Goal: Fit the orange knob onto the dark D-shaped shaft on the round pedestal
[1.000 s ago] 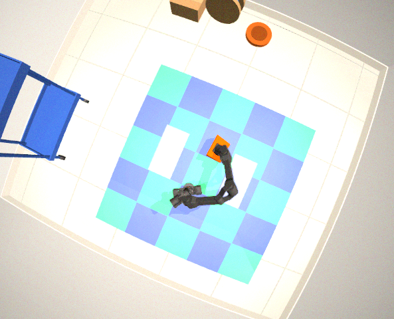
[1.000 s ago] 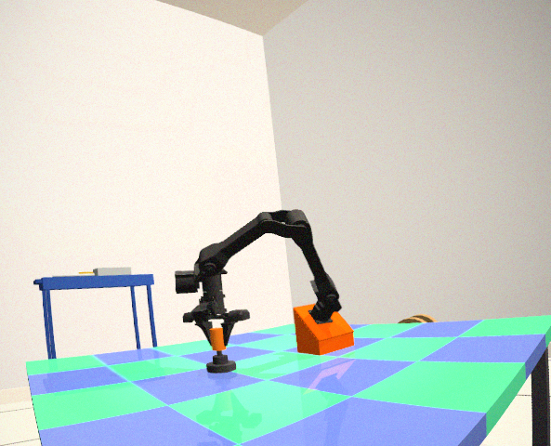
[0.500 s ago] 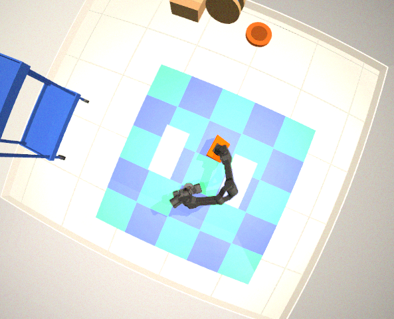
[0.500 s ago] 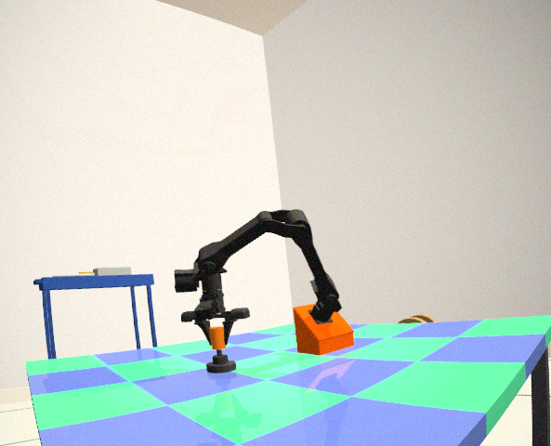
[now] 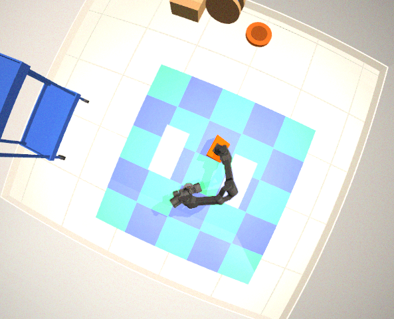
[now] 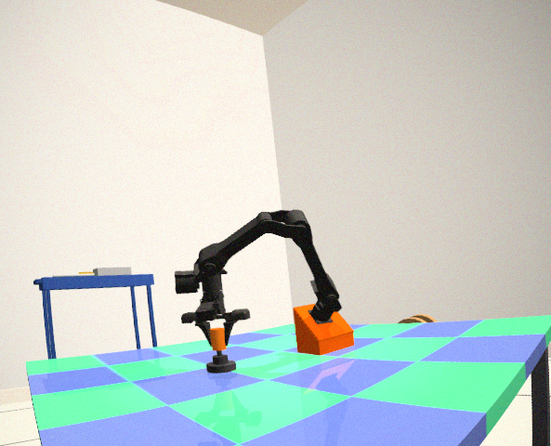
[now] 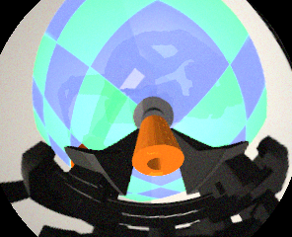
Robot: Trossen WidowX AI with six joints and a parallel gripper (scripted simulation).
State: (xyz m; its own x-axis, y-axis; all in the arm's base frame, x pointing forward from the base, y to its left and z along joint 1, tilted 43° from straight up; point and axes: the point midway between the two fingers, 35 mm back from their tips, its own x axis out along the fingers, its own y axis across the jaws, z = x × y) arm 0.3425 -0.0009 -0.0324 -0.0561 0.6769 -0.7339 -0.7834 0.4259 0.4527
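Right now my gripper tip is 20 mm below the orange knob. The rest, counted from my gripper tip: dark round pedestal 40 mm below.
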